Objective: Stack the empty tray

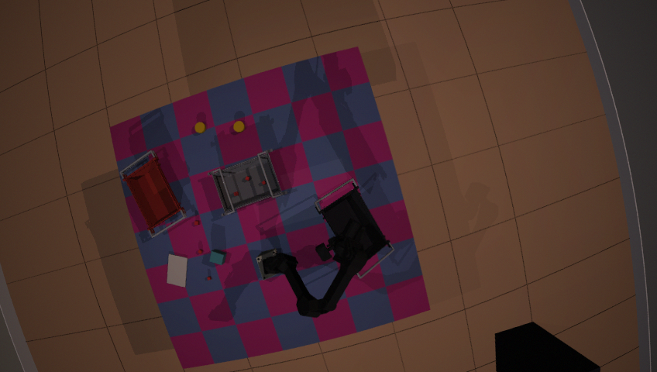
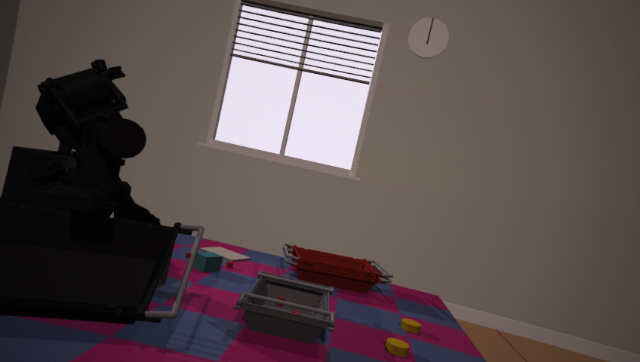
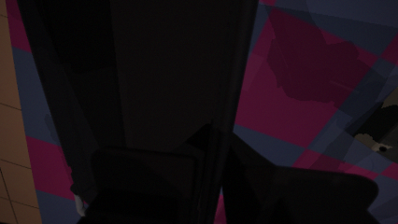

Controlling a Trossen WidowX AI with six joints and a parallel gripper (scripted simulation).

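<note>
My gripper tip is now 3 cm short of the dark tray and 8 cm to the left of it. The rest, counted from my gripper tip: teal cube: 2 cm behind, 56 cm to the left, 13 cm below; then white plate: 7 cm behind, 79 cm to the left, 15 cm below.
</note>
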